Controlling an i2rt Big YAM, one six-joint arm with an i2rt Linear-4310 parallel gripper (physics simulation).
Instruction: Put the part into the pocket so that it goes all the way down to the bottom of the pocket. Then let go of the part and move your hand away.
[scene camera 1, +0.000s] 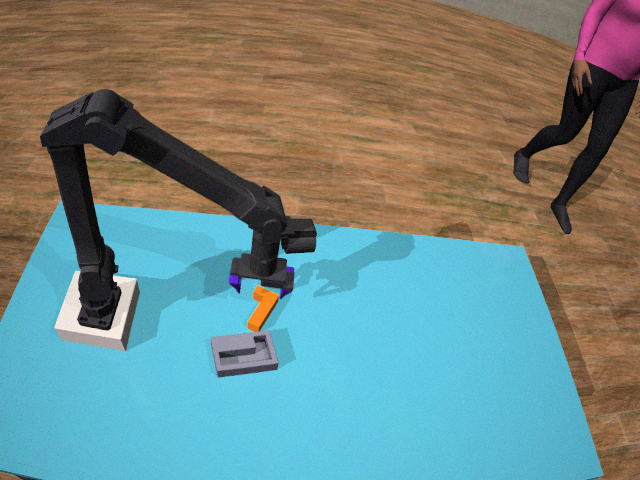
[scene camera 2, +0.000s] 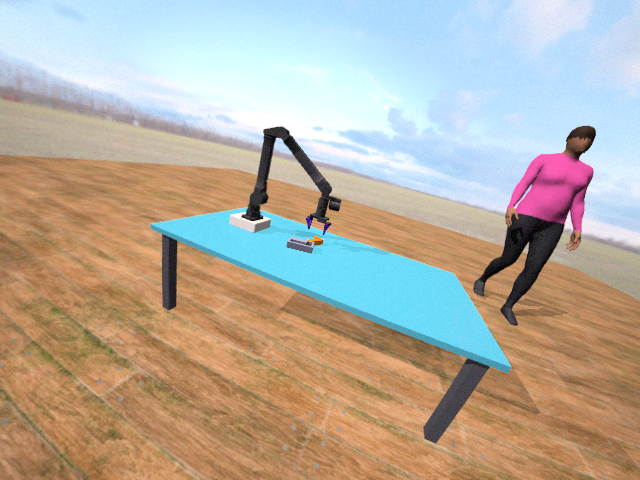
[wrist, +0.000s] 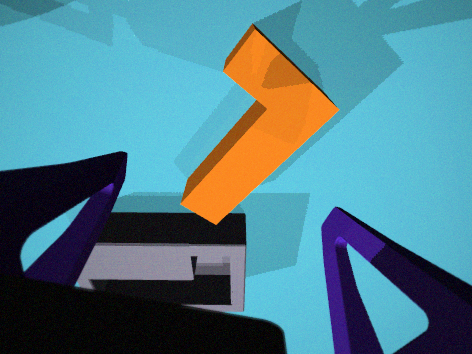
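Seen in the pictures: gripper, fingertip midpoint: (scene camera 1: 259, 294) (scene camera 2: 316, 232) (wrist: 233, 192); arm's base, origin of the base link: (scene camera 1: 100, 307) (scene camera 2: 252, 218).
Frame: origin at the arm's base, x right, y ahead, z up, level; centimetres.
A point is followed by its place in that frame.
Observation:
The part, an orange L-shaped block (scene camera 1: 264, 311) @[z -2.6, x -7.6, y 39.8 cm] (scene camera 2: 316, 240) @[z -2.8, x -8.0, y 40.3 cm] (wrist: 270, 115) @[z -2.7, x -11.7, y 39.7 cm], lies on the table behind the pocket block, with its long arm pointing toward it. The grey block with the L-shaped pocket (scene camera 1: 232, 343) @[z -2.1, x 2.8, y 33.2 cm] (scene camera 2: 299, 248) @[z -4.4, x 8.5, y 37.3 cm] (wrist: 145, 262) @[z -2.1, x 2.0, y 34.5 cm] lies in front of it; the pocket holds nothing that I can see. My gripper (scene camera 1: 261, 293) @[z 1.7, x -9.3, y 38.4 cm] (scene camera 2: 316, 231) @[z 1.7, x -9.3, y 38.4 cm] (wrist: 233, 192) @[z 1.7, x -9.3, y 38.4 cm] points down, open, with its purple fingers wide apart above the part and nothing between them. In the wrist view the part lies ahead of and between the fingertips, and the gripper body hides the near left of the pocket block.
The arm's white base block (scene camera 1: 92, 334) @[z -0.2, x 7.6, y 0.1 cm] (scene camera 2: 250, 223) @[z -0.9, x 7.5, y 4.3 cm] stands at the left of the blue table (scene camera 1: 413, 361) @[z -5.7, x 1.9, y 77.2 cm] (scene camera 2: 361, 289) @[z -5.7, x 24.2, y 74.8 cm]. A person in a pink top (scene camera 1: 615, 38) (scene camera 2: 555, 186) is on the floor beyond the table's far right side. Arm shadows fall across the table.

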